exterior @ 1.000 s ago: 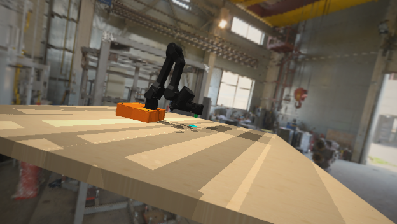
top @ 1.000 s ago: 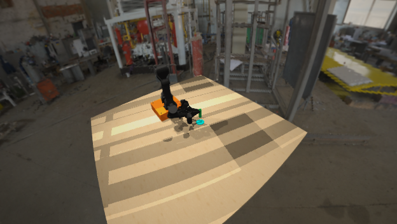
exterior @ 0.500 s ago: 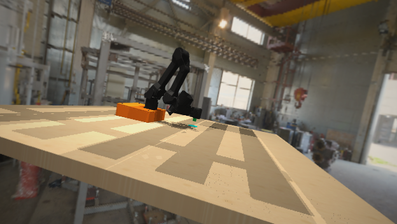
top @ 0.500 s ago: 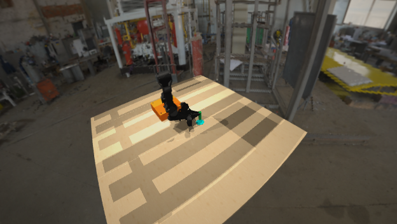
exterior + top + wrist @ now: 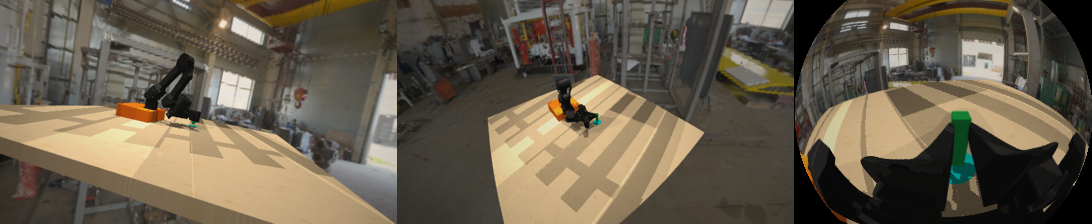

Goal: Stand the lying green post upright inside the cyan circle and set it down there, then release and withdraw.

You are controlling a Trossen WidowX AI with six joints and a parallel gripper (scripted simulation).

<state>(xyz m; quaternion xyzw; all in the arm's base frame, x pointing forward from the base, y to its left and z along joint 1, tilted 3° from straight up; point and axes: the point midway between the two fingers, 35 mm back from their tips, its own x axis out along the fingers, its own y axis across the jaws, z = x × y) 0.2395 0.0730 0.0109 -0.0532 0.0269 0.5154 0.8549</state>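
The cyan circle lies 70 mm below my gripper tip. The rest, counted from my gripper tip: post 20 mm below.
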